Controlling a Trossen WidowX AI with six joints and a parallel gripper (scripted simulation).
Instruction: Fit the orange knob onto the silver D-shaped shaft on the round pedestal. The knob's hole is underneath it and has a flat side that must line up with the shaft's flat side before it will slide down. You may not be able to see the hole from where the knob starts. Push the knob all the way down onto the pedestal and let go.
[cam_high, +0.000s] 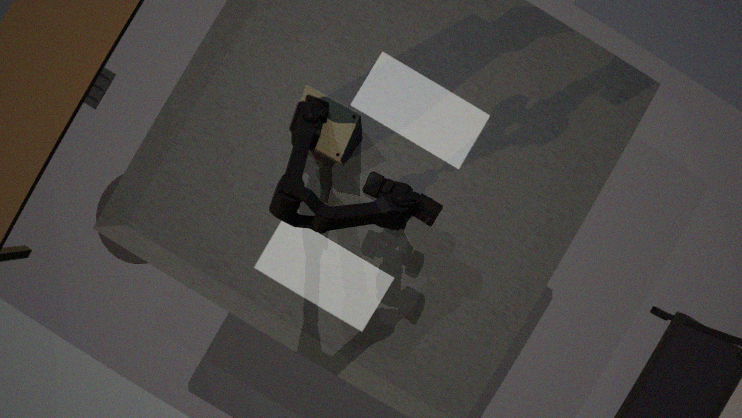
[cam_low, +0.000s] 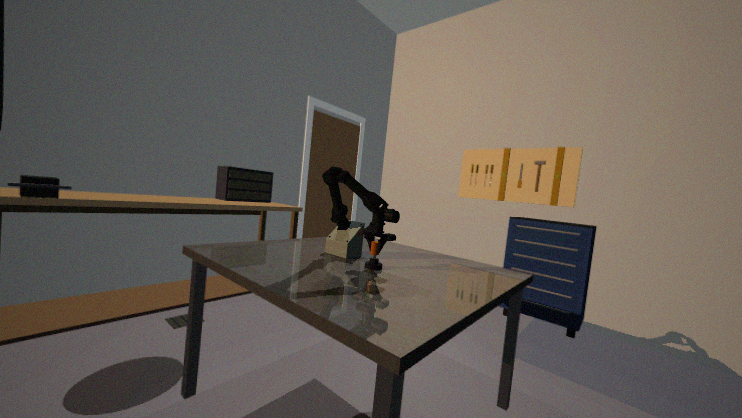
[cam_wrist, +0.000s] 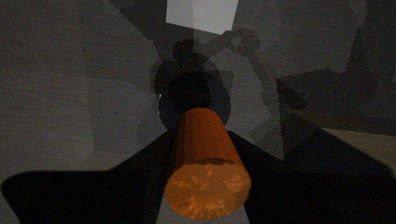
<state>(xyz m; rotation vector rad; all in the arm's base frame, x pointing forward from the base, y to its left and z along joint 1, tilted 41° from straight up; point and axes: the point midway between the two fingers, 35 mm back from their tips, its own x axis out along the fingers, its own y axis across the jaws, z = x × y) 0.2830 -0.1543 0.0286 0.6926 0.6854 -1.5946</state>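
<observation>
My gripper tip is 40 mm above the dark round pedestal. Round my gripper tip: orange knob (30 mm above).
</observation>
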